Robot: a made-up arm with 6 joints. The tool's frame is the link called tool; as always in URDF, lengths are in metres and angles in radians. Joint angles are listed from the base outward. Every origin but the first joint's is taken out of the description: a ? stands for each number. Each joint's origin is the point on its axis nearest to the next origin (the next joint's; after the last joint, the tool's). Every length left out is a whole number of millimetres.
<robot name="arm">
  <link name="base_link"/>
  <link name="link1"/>
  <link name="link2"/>
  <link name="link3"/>
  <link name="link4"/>
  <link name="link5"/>
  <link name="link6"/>
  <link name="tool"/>
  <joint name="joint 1" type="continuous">
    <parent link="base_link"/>
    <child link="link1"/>
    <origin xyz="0 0 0.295"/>
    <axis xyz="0 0 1"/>
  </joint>
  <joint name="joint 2" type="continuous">
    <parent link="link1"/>
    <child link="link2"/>
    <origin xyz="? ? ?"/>
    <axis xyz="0 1 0"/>
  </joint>
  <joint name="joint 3" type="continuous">
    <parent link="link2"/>
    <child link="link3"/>
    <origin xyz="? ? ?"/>
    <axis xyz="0 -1 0"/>
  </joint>
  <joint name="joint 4" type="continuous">
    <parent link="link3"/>
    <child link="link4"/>
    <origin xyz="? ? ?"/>
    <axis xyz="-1 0 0"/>
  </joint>
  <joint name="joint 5" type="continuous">
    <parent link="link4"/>
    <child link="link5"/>
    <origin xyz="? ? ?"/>
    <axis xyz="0 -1 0"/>
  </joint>
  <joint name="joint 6" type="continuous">
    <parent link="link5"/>
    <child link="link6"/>
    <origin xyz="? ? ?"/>
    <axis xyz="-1 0 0"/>
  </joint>
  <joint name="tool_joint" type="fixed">
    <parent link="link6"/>
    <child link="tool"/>
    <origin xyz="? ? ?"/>
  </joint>
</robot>
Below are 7 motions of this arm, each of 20 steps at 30 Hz.
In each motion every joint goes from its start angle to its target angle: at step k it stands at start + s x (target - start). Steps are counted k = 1, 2, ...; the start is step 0. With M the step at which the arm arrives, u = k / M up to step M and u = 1 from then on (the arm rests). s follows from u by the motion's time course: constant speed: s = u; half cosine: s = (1 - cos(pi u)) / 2; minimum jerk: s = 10 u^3 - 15 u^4 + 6 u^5.
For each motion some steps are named. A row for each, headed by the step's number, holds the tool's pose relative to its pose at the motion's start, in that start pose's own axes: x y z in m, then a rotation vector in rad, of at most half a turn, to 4 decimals.
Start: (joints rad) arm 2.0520 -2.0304 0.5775 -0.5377 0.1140 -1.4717
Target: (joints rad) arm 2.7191 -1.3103 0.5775 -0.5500 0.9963 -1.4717
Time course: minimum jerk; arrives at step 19
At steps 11, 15, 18, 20:
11: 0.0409 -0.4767 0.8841 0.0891 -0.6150 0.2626
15: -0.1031 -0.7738 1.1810 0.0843 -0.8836 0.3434
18: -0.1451 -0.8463 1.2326 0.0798 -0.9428 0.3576
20: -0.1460 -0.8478 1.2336 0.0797 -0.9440 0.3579

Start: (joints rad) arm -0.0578 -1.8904 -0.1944 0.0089 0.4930 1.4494
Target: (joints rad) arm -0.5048 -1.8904 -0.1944 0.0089 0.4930 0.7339
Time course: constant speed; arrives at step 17
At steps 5, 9, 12, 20:
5: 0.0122 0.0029 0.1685 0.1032 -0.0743 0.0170
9: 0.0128 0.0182 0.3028 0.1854 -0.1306 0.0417
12: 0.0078 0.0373 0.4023 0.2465 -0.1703 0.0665
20: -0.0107 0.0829 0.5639 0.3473 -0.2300 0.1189

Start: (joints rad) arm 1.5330 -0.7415 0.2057 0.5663 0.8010 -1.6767
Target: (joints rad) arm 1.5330 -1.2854 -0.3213 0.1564 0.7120 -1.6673
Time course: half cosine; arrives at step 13
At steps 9, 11, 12, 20:
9: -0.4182 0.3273 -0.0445 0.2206 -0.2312 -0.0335
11: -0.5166 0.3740 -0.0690 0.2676 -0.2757 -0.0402
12: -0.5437 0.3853 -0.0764 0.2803 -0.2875 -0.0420
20: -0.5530 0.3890 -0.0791 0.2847 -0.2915 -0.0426

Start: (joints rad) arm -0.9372 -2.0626 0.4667 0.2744 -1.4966 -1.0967
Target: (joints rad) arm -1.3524 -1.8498 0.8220 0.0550 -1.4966 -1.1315
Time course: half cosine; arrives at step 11
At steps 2, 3, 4, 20:
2: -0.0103 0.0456 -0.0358 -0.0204 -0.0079 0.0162
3: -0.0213 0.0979 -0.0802 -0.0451 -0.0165 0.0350
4: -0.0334 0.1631 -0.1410 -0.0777 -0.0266 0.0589
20: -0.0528 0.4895 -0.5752 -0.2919 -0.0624 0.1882

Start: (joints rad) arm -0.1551 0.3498 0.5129 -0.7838 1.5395 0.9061
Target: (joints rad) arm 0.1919 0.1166 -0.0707 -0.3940 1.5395 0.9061
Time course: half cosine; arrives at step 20
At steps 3, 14, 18, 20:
3: -0.0131 -0.0041 0.0170 -0.0005 0.0020 0.0323
14: -0.1564 -0.1110 0.2375 0.0516 0.0024 0.4905
18: -0.1814 -0.1503 0.2857 0.0813 -0.0055 0.6062
20: -0.1845 -0.1559 0.2919 0.0858 -0.0069 0.6218

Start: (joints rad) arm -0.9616 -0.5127 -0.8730 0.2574 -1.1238 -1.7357
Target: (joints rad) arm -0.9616 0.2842 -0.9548 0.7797 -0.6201 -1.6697
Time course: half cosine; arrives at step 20
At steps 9, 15, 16, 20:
9: 0.0606 0.3147 -0.0497 -0.2548 -0.1338 -0.1165
15: 0.2340 0.5936 -0.1353 -0.5836 -0.1517 -0.2334
16: 0.2610 0.6215 -0.1474 -0.6247 -0.1446 -0.2471
20: 0.3149 0.6701 -0.1709 -0.7020 -0.1256 -0.2726

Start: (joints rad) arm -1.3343 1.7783 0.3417 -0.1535 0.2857 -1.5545
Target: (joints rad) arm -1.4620 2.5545 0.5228 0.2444 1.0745 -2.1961
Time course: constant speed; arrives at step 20
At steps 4, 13, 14, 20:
4: 0.1241 -0.1782 0.0500 0.0724 0.0068 0.0394
13: 0.3051 -0.6486 0.1406 0.2674 0.1069 0.1063
14: 0.3159 -0.7053 0.1479 0.2932 0.1242 0.1109
20: 0.3381 -1.0562 0.1774 0.4693 0.2472 0.1235

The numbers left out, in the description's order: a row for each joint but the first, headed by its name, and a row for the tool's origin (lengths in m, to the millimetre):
joint 2: 0 0 0
joint 3: 0 0 1.246
joint 4: 0.635 0 0
joint 5: 0 -0.235 0
joint 6: 0 0 0
tool: 0 0 0

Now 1 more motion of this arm.
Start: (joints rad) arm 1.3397 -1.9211 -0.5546 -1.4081 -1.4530 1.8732
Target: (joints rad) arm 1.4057 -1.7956 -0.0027 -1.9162 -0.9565 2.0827
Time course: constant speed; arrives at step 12
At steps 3, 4, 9, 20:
3: 0.0074 -0.0779 0.0669 -0.1313 -0.1090 -0.1766
4: 0.0090 -0.1029 0.0907 -0.1708 -0.1464 -0.2347
9: 0.0092 -0.2173 0.2196 -0.3323 -0.3408 -0.5172
20: 0.0022 -0.2756 0.3034 -0.3983 -0.4623 -0.6771

